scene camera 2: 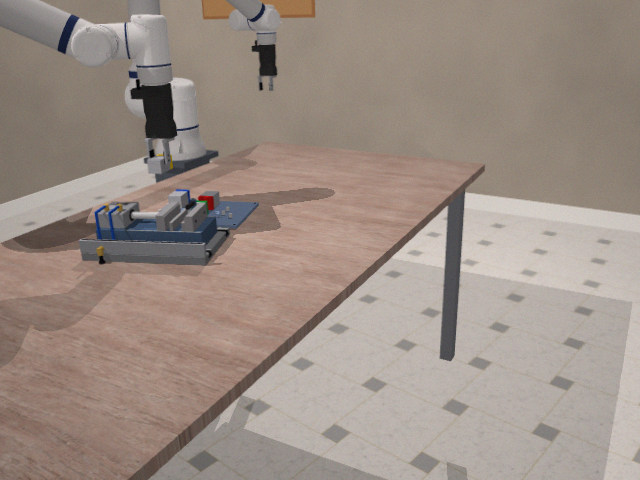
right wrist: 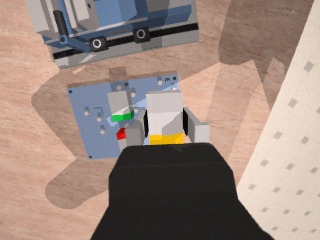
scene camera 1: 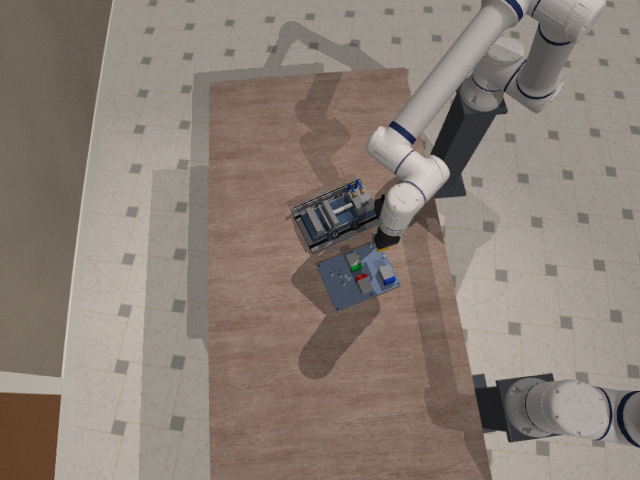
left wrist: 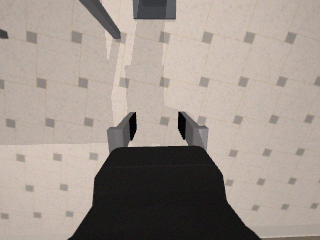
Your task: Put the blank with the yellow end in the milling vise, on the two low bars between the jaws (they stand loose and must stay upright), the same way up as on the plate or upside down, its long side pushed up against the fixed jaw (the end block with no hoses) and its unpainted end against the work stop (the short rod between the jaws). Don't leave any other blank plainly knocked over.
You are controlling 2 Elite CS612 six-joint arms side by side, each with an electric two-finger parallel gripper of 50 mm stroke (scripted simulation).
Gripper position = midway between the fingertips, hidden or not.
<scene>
I see my left gripper [left wrist: 157,120], my right gripper [scene camera 2: 159,163] and a yellow-ended blank [right wrist: 164,108].
My right gripper is seen too in the right wrist view [right wrist: 164,116]. The left wrist view misses the yellow-ended blank: it is out of frame.
</scene>
